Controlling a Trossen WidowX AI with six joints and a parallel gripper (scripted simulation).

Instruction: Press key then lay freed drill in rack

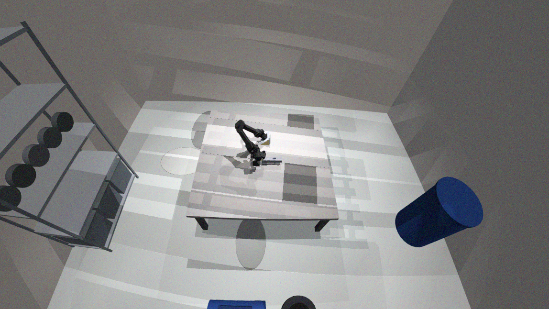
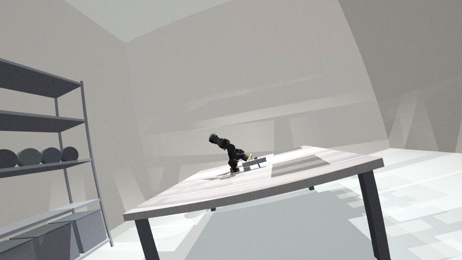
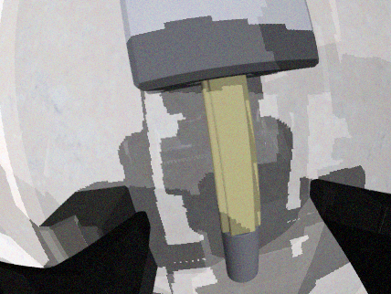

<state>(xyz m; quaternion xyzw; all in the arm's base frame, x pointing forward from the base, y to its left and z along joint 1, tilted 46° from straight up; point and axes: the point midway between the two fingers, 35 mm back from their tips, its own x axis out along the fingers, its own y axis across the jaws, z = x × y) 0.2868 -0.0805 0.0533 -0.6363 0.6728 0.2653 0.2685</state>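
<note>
Right now my gripper tip is 50 mm to the right of the drill and 30 mm below it. From my gripper tip the other things lie so: rack (80 mm behind, 20 mm to the right); grey housing (150 mm to the left, 30 mm above).
</note>
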